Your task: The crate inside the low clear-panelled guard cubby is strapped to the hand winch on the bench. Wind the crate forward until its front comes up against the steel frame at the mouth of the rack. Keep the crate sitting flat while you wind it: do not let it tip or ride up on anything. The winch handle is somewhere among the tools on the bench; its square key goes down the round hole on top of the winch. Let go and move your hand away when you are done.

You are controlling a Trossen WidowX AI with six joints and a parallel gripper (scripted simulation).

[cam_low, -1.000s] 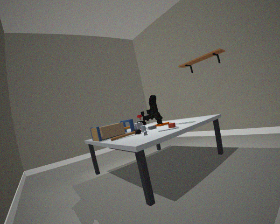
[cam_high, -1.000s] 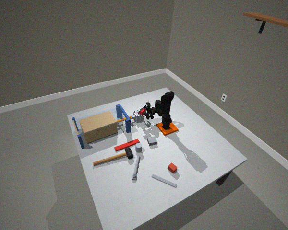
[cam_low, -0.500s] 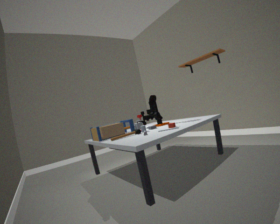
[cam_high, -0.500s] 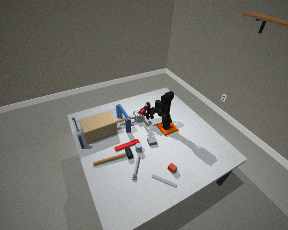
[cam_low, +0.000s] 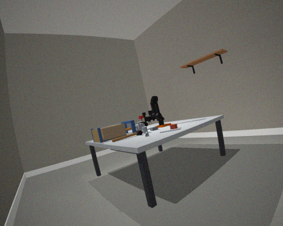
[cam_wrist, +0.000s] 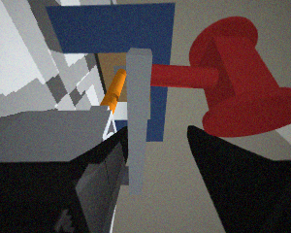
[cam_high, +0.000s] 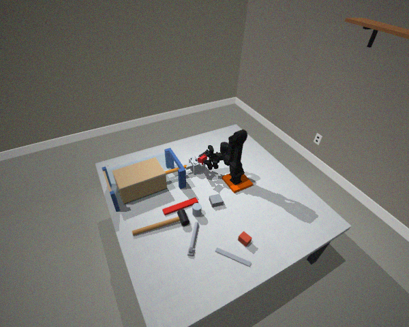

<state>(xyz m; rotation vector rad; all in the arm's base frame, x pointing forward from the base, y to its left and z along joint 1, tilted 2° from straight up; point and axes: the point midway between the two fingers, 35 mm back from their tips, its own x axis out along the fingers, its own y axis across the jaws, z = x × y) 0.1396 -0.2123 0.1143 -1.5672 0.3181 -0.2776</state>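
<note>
The red knob lies 50 mm to the left of my gripper tip and 30 mm above it. From my gripper tip the other things lie so: grey winch (100 mm below, 50 mm to the right, 40 mm behind); then grey crank arm (10 mm to the left, 10 mm below, 10 mm behind); then grey block (290 mm to the left, 120 mm below, 60 mm ahead).
</note>
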